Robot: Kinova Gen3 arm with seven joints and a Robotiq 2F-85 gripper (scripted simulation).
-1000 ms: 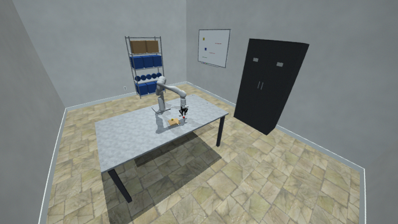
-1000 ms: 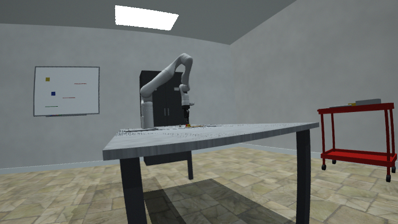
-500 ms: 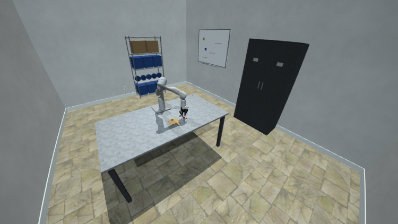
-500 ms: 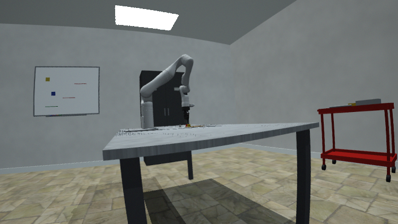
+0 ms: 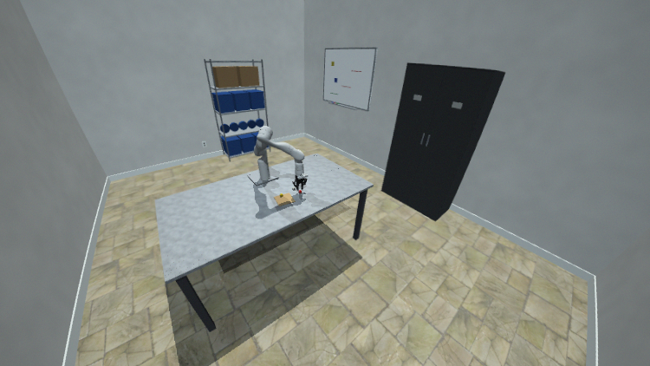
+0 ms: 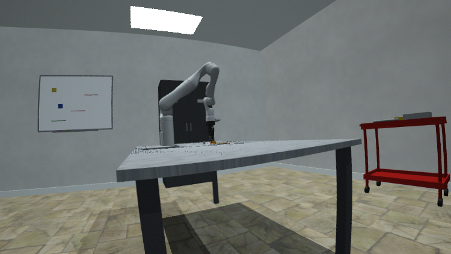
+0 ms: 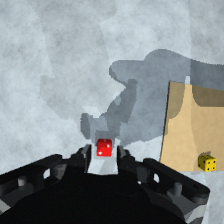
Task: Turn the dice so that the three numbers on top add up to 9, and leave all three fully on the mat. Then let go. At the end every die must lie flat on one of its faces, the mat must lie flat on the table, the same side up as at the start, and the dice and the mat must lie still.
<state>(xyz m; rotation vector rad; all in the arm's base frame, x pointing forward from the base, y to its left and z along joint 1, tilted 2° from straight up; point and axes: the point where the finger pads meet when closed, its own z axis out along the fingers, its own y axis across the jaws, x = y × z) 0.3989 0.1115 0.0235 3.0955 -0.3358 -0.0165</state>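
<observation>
Now: hand 4 cm above the red die. Also, from my hand: tan mat: 1 cm behind, 16 cm to the right, 4 cm below; yellow die: 6 cm behind, 16 cm to the right, 3 cm below; white die: 8 cm behind, 1 cm to the right, 4 cm below.
</observation>
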